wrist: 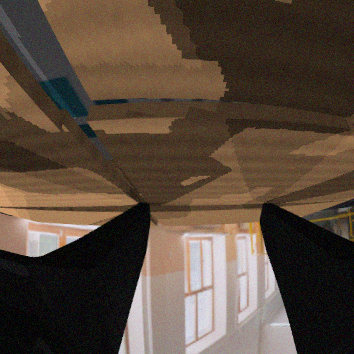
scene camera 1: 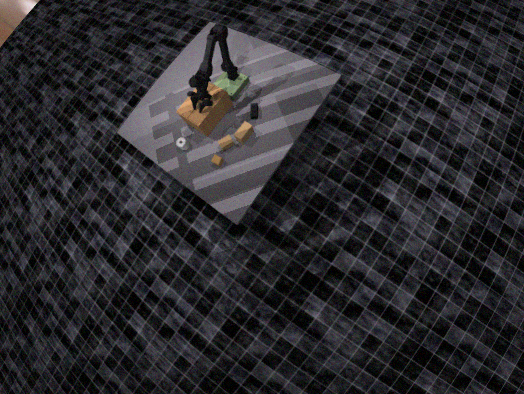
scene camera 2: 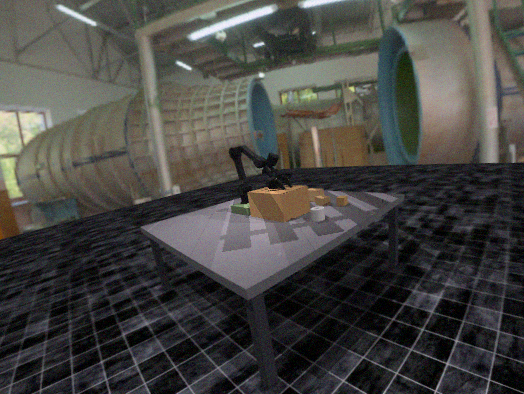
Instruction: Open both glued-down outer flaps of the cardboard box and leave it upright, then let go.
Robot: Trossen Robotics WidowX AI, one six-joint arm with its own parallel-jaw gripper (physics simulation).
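Places are measured from the arm's base along level axes (x ahead, y left, z up), in millimetres.
Where they show: gripper, fingertip midpoint: [wrist: 206,212] [scene camera 1: 197,111] [scene camera 2: 288,188]; arm's base, link origin: [scene camera 1: 233,76] [scene camera 2: 246,202].
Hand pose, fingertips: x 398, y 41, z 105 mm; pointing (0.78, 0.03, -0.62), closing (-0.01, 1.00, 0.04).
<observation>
Each offset is from my fingertips to the top centre of the thing. "*": to the spot under its first point. Level surfaces: height alone.
The cardboard box {dx -72, dy -28, dz -1 mm} [scene camera 1: 216,117] [scene camera 2: 287,204] stands upright on the table, its top close under the camera in the wrist view. The outer flaps {* dx -83, dy -17, dz -8 mm} [wrist: 125,45] lie nearly flat over the top, with a long seam between them. A blue-grey strip {dx -72, dy -28, dz -17 mm} [wrist: 67,92] with teal patches shows in the wider part of the seam, at the upper left of the wrist view. My gripper [scene camera 1: 200,107] [scene camera 2: 280,187] [wrist: 206,212] is open and empty, pointing along the box top, its fingertips very near the flaps. Whether they touch cannot be told. The arm hides part of the top in scene camera 1.
A green base block [scene camera 1: 239,85] [scene camera 2: 240,209] sits behind the box by the arm's foot. A white roll {dx +221, dy -23, dz -95 mm} [scene camera 1: 182,144] [scene camera 2: 317,214] stands near the box. Three small brown blocks {dx -73, dy +312, dz -76 mm} [scene camera 1: 244,132] {dx +177, dy +273, dz -106 mm} [scene camera 2: 342,201] and a black object {dx -253, dy +257, dz -123 mm} [scene camera 1: 254,110] lie on the table {dz -156 mm} [scene camera 1: 230,212] [scene camera 2: 200,245].
</observation>
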